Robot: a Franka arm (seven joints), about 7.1 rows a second.
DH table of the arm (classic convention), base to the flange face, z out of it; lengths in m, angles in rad. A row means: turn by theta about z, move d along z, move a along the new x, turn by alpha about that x. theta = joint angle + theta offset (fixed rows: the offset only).
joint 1: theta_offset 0; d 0.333; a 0; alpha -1.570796
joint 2: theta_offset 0; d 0; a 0; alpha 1.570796
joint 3: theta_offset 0; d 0.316; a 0.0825; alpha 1.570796
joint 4: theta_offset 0; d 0; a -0.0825; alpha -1.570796
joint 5: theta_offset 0; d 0.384; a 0; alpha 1.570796
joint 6: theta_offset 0; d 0; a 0.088; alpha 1.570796
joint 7: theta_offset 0; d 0.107; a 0; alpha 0
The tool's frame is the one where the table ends.
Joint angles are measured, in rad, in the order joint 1, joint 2, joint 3, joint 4, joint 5, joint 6, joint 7. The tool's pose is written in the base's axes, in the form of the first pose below.
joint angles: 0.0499 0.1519 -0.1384 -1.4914 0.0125 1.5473 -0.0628
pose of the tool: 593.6 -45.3 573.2; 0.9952 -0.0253 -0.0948; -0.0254 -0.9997 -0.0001; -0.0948 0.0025 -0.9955
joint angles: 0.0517 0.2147 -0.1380 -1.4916 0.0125 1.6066 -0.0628
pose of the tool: 614.5 -43.8 539.9; 0.9949 -0.0223 -0.0986; -0.0233 -0.9997 -0.0085; -0.0984 0.0108 -0.9951
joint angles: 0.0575 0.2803 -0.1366 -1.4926 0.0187 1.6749 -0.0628
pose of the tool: 635.0 -38.7 503.9; 0.9952 -0.0150 -0.0965; -0.0162 -0.9998 -0.0118; -0.0963 0.0133 -0.9953
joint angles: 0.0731 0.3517 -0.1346 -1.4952 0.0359 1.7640 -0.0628
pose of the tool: 656.3 -25.8 463.7; 0.9968 -0.0004 -0.0802; -0.0010 -1.0000 -0.0066; -0.0802 0.0067 -0.9968
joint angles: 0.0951 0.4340 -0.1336 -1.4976 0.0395 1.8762 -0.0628
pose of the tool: 677.8 -10.1 417.0; 0.9984 0.0227 -0.0522; 0.0218 -0.9996 -0.0169; -0.0525 0.0158 -0.9985
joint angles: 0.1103 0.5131 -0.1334 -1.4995 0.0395 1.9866 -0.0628
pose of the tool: 694.5 0.8 371.4; 0.9990 0.0399 -0.0221; 0.0393 -0.9988 -0.0291; -0.0232 0.0282 -0.9993
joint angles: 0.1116 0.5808 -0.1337 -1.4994 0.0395 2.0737 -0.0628
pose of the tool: 705.2 1.7 331.9; 0.9991 0.0433 -0.0021; 0.0432 -0.9983 -0.0386; -0.0037 0.0385 -0.9993
